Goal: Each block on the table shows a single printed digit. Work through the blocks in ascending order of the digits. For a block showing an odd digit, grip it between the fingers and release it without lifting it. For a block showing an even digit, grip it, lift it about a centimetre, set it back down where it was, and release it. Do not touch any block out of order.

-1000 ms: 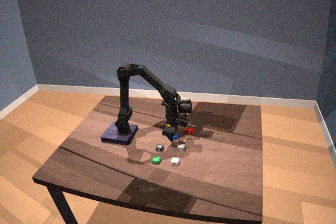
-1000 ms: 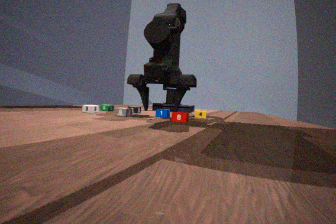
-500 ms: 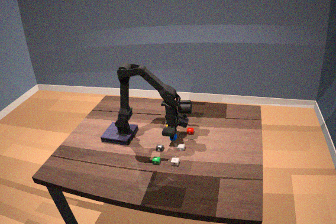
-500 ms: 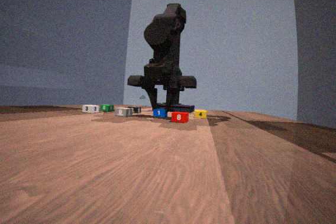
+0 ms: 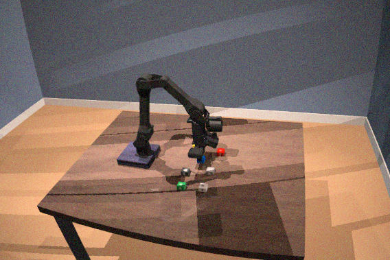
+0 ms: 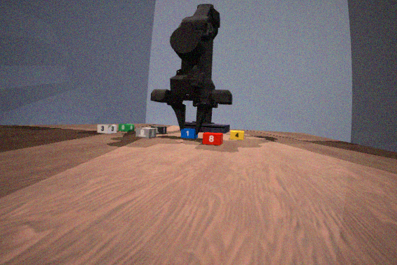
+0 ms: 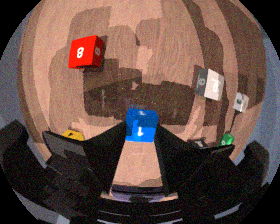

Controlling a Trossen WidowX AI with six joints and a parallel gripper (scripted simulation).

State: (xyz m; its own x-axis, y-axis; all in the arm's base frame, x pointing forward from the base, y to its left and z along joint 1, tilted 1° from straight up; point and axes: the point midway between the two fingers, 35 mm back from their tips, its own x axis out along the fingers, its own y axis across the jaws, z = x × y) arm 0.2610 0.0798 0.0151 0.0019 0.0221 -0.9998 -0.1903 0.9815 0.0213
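Now: gripper tip right at the blue block marked 1. Round my gripper tip: red block marked 8: 80 mm to the left, 60 mm ahead; then dark block: 110 mm to the right, 30 mm behind; then grey block: 80 mm ahead, 70 mm to the right.
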